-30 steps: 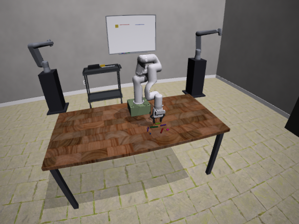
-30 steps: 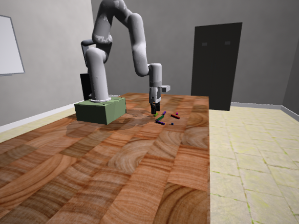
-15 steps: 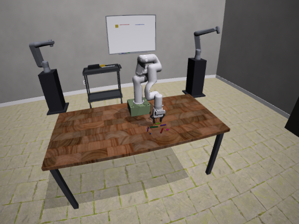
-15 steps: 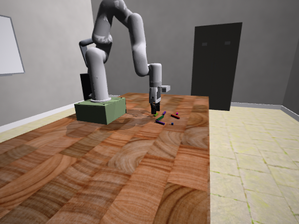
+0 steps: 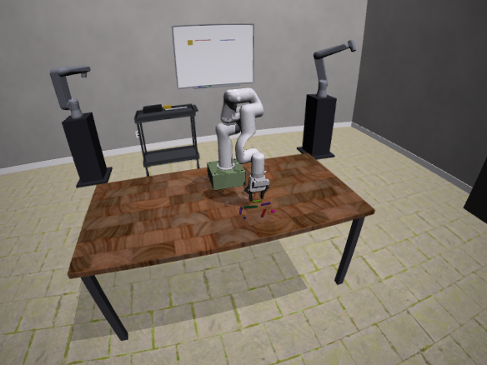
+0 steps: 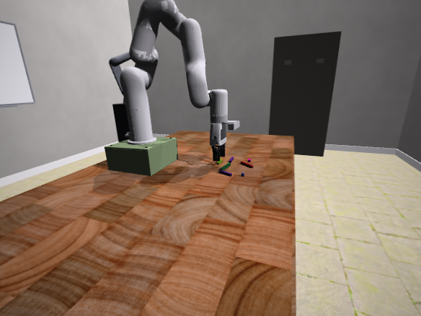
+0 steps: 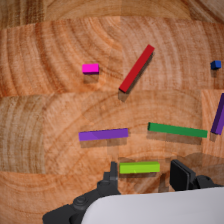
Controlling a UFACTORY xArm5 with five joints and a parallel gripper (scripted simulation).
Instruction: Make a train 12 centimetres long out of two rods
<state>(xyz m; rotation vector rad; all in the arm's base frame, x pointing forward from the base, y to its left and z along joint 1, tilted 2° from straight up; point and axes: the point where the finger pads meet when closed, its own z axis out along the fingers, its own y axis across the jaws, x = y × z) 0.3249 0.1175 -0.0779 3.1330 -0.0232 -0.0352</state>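
My hand is 30 mm above the lime rod. The rest, counted from my hand: green rod 50 mm to the right, 50 mm ahead, 30 mm below; magenta rod 130 mm ahead, 60 mm to the left, 30 mm below; red rod 130 mm ahead, 30 mm below.
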